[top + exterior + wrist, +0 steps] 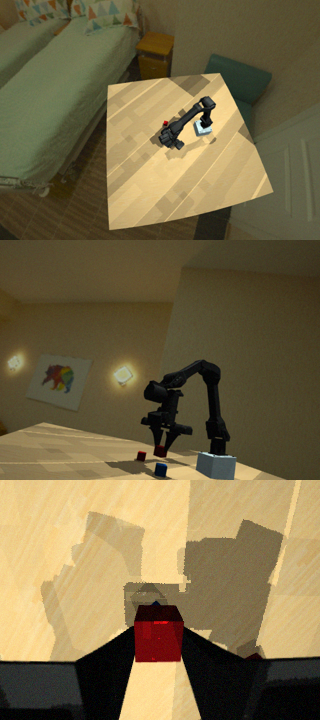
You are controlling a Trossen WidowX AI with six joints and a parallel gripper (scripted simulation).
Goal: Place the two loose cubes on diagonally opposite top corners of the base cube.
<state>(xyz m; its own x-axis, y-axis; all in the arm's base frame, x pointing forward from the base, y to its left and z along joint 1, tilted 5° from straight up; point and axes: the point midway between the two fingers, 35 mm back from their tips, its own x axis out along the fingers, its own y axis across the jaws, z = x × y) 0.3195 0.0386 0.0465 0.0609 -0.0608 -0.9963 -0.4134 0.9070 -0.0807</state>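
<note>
The blue base cube is 20 mm behind my gripper tip, 10 mm to the right of it and 60 mm below it.
</note>
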